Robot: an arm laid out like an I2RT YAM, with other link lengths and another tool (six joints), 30 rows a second.
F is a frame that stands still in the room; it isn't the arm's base.
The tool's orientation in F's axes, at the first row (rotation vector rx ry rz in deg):
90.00 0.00 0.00
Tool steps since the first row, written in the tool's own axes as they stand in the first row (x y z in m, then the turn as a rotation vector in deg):
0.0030 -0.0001 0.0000 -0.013 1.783 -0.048
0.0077 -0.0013 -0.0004 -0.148 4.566 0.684
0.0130 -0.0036 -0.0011 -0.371 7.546 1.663
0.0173 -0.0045 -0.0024 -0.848 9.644 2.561
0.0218 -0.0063 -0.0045 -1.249 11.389 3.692
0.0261 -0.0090 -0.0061 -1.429 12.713 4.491
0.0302 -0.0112 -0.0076 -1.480 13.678 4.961
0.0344 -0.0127 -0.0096 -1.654 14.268 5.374
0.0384 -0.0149 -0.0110 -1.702 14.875 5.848
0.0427 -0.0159 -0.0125 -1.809 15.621 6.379
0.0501 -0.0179 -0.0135 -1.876 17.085 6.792
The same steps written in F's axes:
0.0030 0.0000 -0.0001 -0.013 0.048 1.783
0.0077 0.0004 -0.0013 -0.148 -0.684 4.566
0.0130 0.0011 -0.0036 -0.371 -1.663 7.546
0.0173 0.0024 -0.0045 -0.848 -2.561 9.644
0.0218 0.0045 -0.0063 -1.249 -3.692 11.389
0.0261 0.0061 -0.0090 -1.429 -4.491 12.713
0.0302 0.0076 -0.0112 -1.480 -4.961 13.678
0.0344 0.0096 -0.0127 -1.654 -5.374 14.268
0.0384 0.0110 -0.0149 -1.702 -5.848 14.875
0.0427 0.0125 -0.0159 -1.809 -6.379 15.621
0.0501 0.0135 -0.0179 -1.876 -6.792 17.085

